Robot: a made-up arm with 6 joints.
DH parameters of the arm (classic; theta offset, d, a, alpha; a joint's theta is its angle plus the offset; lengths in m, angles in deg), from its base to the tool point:
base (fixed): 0 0 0.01 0
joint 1: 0 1.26 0.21 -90
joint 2: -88.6 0 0.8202 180
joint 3: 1.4 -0.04 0.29 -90
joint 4: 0 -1.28 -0.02 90
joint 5: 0 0.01 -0.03 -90
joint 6: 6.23 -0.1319 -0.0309 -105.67
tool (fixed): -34.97 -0.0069 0 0
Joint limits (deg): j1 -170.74..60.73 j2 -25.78..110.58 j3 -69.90..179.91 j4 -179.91..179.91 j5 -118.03..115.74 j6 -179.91..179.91
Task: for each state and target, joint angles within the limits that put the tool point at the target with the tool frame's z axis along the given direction. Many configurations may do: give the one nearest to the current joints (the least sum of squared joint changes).
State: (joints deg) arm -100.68 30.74 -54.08 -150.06 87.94 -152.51
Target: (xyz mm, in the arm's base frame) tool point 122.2 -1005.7 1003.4 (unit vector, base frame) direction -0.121 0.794 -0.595
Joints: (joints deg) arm -82.22 -8.87 -69.76 -104.47 42.10 -179.91
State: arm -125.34 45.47 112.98 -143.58 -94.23 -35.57
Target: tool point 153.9 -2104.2 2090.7 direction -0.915 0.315 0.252
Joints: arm -88.19 75.47 86.35 -174.52 -99.69 8.70
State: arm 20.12 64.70 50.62 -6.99 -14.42 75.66
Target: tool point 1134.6 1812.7 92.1 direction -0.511 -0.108 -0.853
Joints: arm 58.42 110.58 62.89 38.97 14.77 25.08
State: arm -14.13 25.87 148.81 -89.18 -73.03 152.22
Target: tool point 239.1 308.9 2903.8 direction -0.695 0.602 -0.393
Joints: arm 32.92 63.01 162.92 -142.31 -41.60 115.28
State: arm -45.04 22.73 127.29 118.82 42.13 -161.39
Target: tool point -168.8 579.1 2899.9 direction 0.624 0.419 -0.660
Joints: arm -61.39 16.94 147.72 111.75 64.52 -145.18
